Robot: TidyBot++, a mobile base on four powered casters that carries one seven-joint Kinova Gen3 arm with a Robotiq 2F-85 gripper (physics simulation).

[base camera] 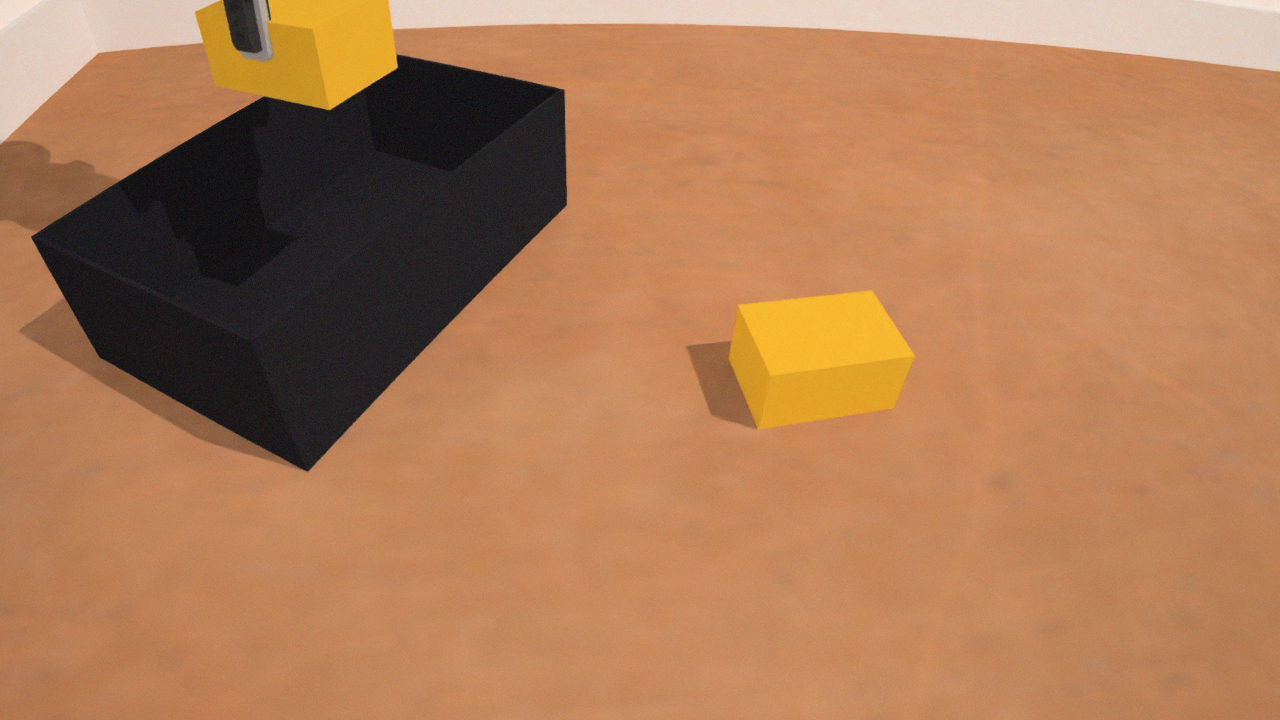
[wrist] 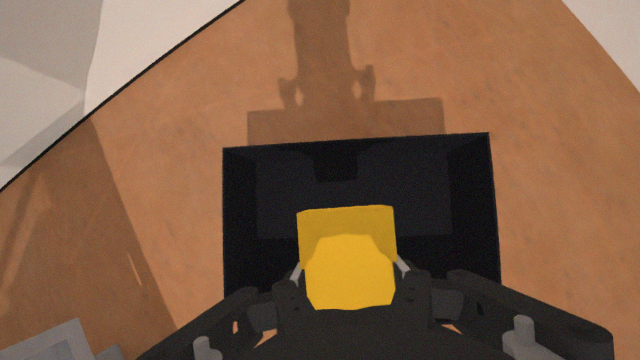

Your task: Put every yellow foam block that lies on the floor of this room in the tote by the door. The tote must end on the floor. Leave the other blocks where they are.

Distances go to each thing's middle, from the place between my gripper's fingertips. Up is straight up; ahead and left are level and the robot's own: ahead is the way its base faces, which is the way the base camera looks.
Labels:
I see my gripper 130 mm above the black tote (base camera: 275, 273), 20 mm short of it and 10 mm to the right of it.

